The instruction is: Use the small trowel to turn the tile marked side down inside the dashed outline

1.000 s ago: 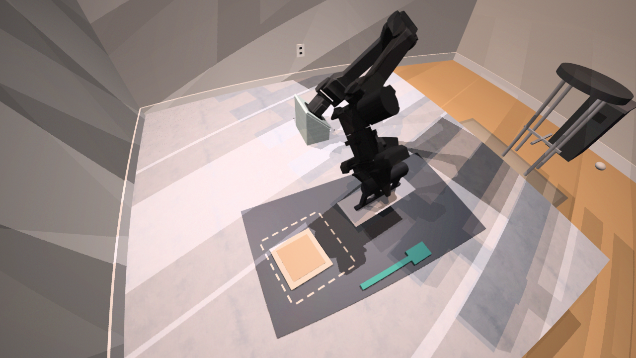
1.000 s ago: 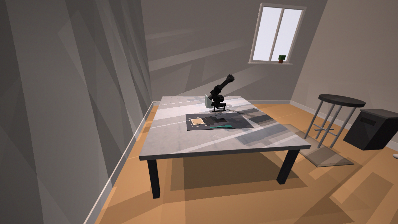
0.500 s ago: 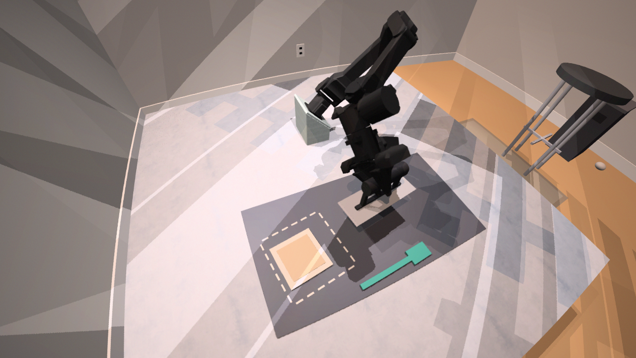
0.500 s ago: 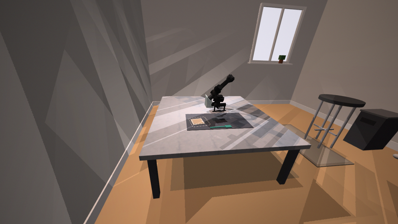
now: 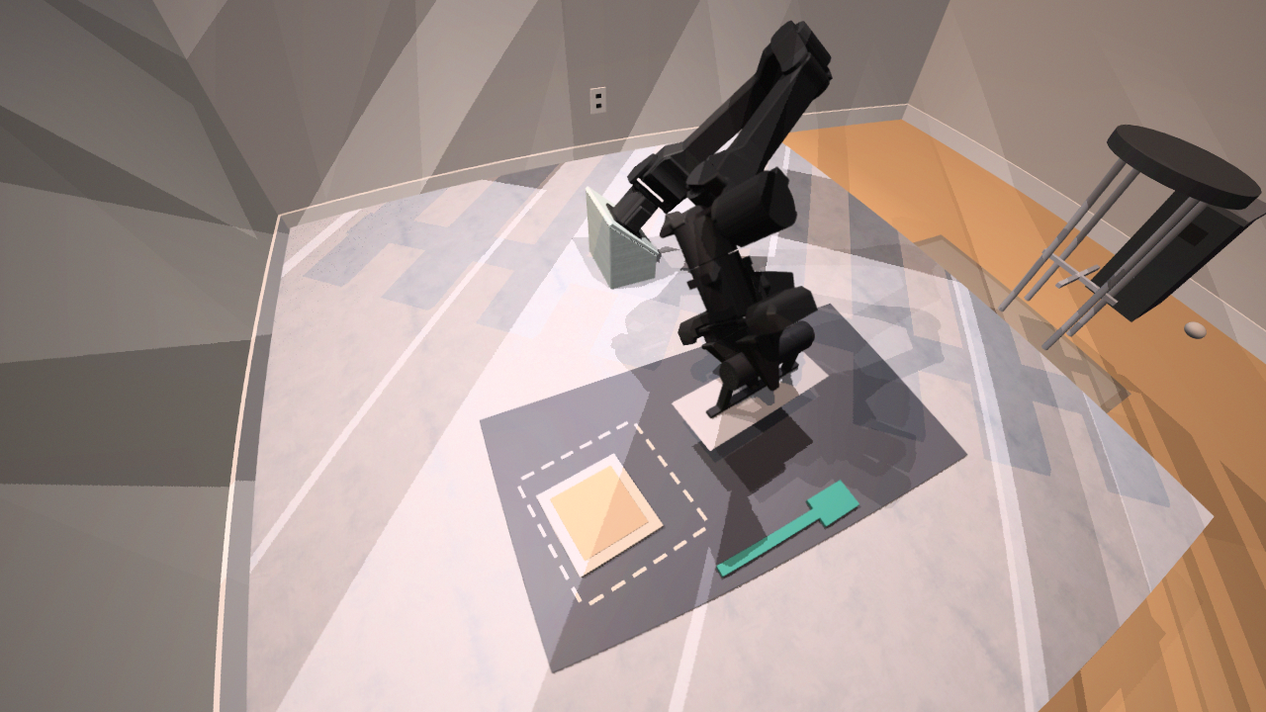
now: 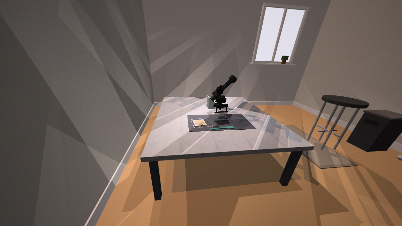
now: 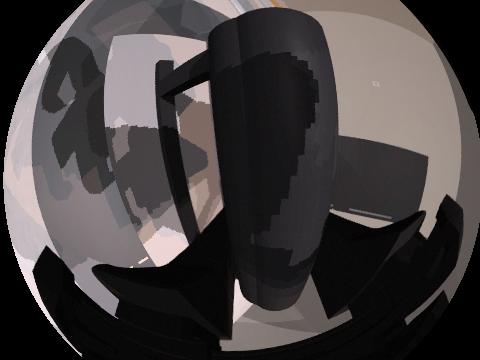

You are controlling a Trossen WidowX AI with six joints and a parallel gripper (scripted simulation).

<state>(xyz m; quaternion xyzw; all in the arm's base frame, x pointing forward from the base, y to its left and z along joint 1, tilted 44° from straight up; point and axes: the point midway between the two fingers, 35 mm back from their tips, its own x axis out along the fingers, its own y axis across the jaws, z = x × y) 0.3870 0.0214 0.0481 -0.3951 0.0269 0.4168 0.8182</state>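
Now: the dark mat 1 cm behind my gripper tip and 16 cm below it. The rest, counted from my gripper tip: teal long-handled tool: 12 cm ahead, 4 cm to the left, 14 cm below; square tile: 4 cm ahead, 21 cm to the right, 14 cm below.
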